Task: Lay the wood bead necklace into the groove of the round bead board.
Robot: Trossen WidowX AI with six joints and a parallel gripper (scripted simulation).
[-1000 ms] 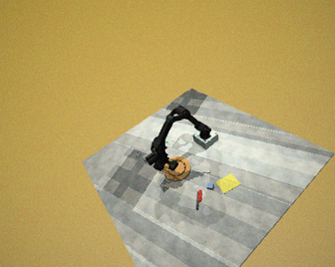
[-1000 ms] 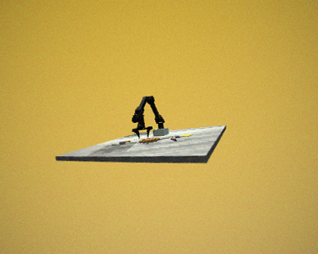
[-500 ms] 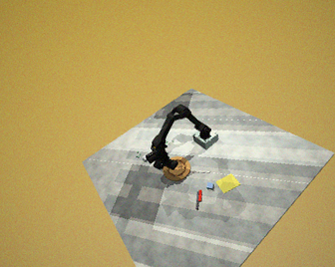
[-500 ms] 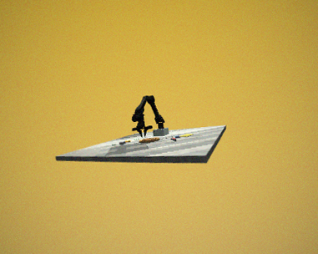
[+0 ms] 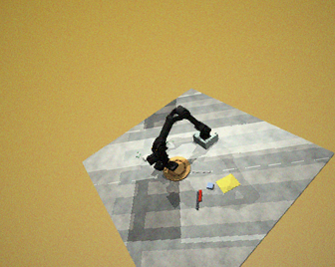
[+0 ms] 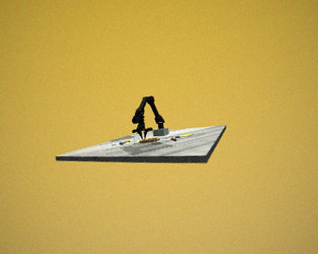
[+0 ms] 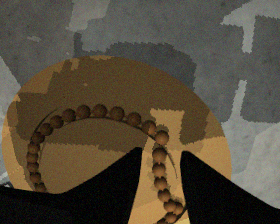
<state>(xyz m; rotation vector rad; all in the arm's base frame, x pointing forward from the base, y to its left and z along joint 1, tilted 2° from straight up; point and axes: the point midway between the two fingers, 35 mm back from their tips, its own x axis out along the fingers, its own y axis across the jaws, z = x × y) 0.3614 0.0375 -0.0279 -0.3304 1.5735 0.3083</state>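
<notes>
The round bead board lies 50 mm behind my gripper tip, 20 mm to the left of it and 20 mm below it. The rest, counted from my gripper tip: thin grey stick 180 mm behind, 150 mm to the left, 20 mm below; red-handled tool 290 mm to the left, 60 mm behind, 20 mm below; grey piece 210 mm to the right, 90 mm ahead, 10 mm below.
</notes>
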